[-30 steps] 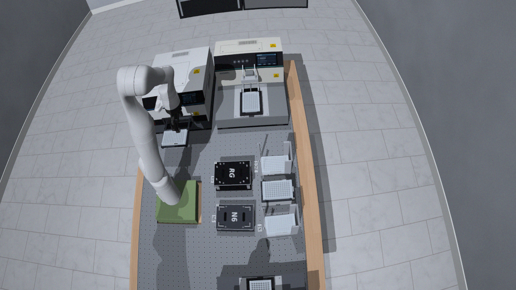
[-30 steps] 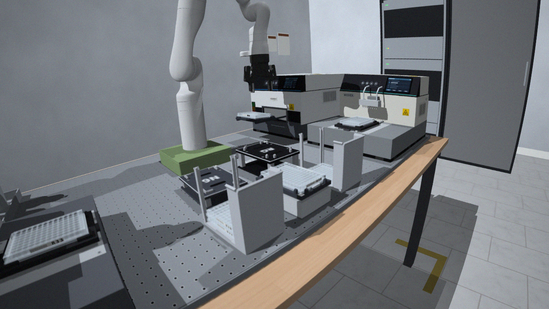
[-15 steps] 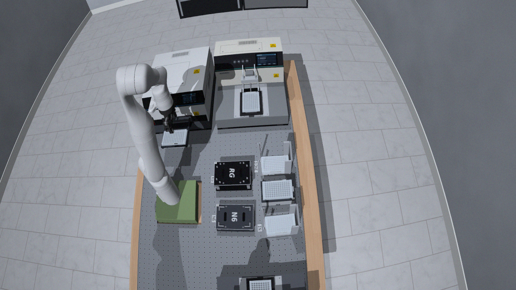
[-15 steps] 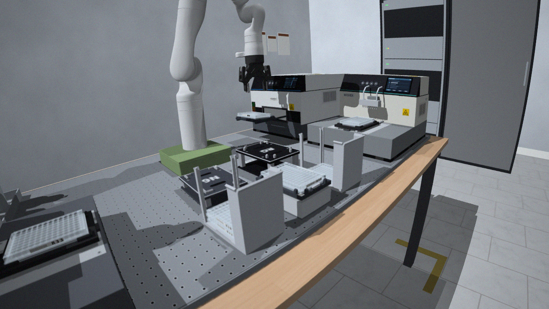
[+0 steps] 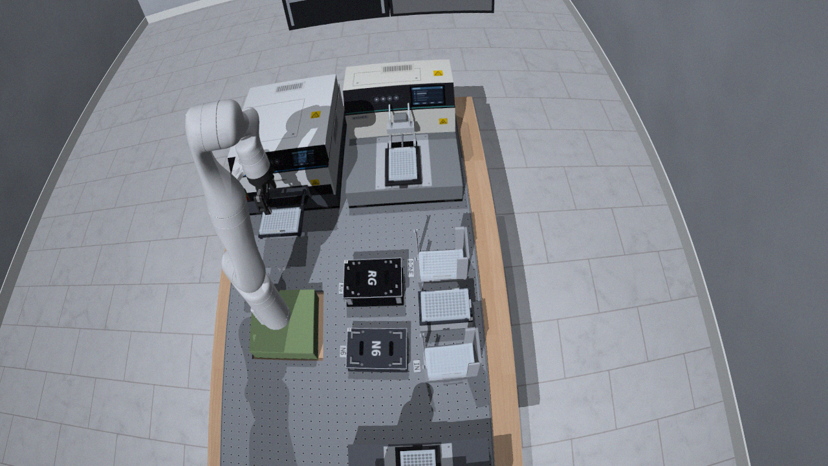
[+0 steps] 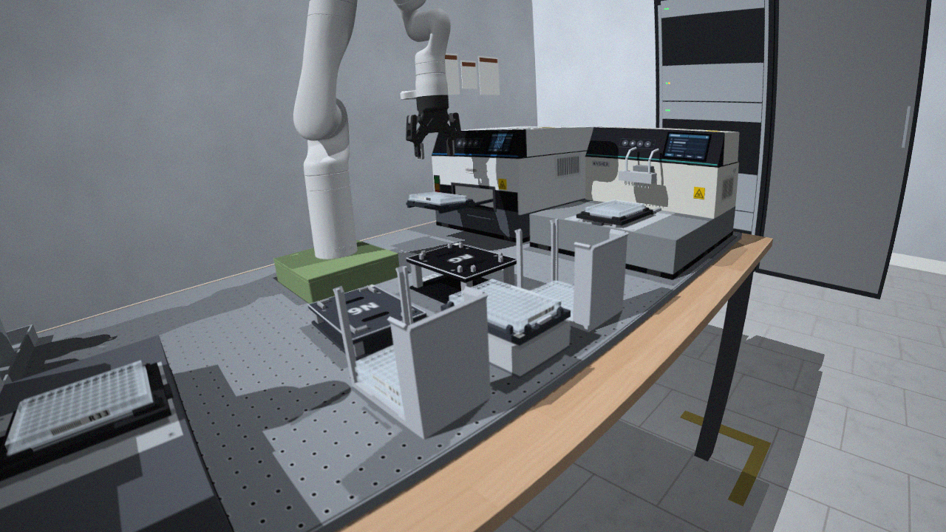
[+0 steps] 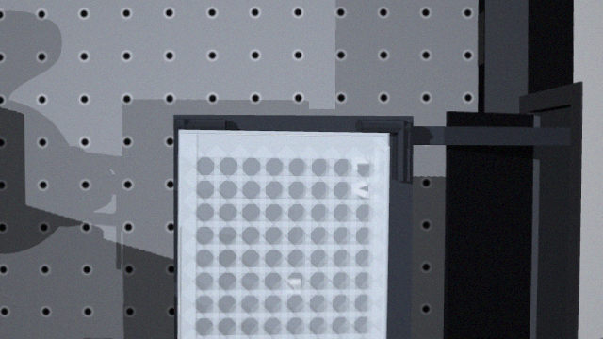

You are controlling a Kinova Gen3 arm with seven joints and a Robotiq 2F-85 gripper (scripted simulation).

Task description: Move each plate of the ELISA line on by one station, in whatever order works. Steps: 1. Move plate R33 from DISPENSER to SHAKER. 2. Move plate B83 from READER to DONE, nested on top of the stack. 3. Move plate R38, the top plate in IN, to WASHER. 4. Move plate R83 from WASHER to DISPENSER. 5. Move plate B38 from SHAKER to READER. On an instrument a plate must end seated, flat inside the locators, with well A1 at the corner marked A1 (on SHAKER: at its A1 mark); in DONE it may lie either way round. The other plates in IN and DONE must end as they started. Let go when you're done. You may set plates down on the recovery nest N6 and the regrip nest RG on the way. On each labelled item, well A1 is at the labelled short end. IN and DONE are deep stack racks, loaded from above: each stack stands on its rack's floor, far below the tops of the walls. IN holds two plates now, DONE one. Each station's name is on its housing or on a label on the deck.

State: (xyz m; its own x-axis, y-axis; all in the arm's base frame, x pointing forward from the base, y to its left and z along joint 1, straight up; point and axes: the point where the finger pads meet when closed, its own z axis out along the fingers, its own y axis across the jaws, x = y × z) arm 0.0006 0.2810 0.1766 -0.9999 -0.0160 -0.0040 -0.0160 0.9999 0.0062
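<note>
Now: hand 110 mm above the plate B83. Also, from my hand: RG nest: 280 mm ahead, 170 mm to the right, 160 mm below; then plate R83: 370 mm ahead, 200 mm to the left, 120 mm below; then washer nest: 370 mm ahead, 200 mm to the left, 130 mm below.
</note>
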